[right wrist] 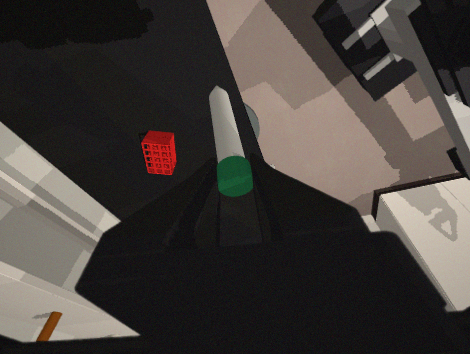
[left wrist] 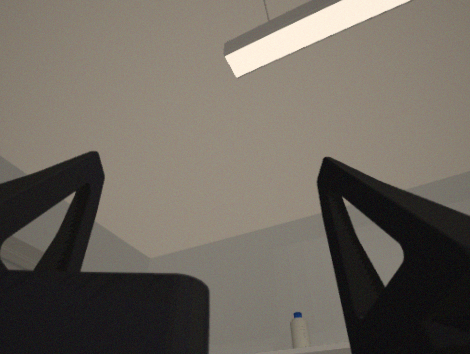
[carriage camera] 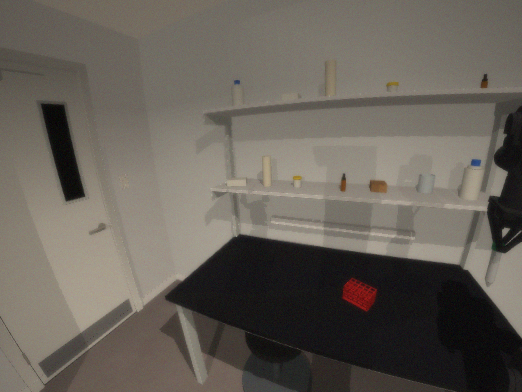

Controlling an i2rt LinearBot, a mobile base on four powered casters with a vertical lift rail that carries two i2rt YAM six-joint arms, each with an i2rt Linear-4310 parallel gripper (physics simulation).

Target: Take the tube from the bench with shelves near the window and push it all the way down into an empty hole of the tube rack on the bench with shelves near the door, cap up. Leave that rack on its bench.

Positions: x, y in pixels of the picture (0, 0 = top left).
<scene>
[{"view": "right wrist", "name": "my right gripper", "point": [233, 164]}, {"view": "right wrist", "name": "tube with a green cap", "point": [234, 176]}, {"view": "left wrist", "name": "my left gripper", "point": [212, 166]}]
</scene>
